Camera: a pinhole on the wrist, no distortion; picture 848 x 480 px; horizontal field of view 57.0 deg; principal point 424.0 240.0 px. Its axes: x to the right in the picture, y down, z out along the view. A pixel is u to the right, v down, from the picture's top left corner.
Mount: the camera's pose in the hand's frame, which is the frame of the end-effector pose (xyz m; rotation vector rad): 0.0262 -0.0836 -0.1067 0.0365 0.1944 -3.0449
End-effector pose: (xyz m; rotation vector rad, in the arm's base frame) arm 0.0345 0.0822 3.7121 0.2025 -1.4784 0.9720
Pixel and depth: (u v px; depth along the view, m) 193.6 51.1 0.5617
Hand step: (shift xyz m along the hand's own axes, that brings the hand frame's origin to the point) 0.1686 -0.0066 0.4723
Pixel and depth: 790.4 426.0 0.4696
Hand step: -0.1914 -0.2737 0.3384
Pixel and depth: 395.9 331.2 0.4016
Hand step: 0.0376 -0.1800 0.2861
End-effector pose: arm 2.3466 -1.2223 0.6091 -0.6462 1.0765 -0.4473
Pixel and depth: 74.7 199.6 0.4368
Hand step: 0.2108 -0.0999 0.3351
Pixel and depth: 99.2 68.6 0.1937
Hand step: 0.0990 -0.0593 0.0931
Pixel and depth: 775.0 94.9 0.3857
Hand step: -0.1599 -0.0775 0.2797
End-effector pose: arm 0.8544 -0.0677 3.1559 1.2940 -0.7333 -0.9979
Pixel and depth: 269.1 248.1 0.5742
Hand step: 0.1298 -0.1529 0.4653
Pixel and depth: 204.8 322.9 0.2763
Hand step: 0.1011 -0.1411 0.1659
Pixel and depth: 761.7 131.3 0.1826
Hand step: -0.0580 -0.0888 0.0752
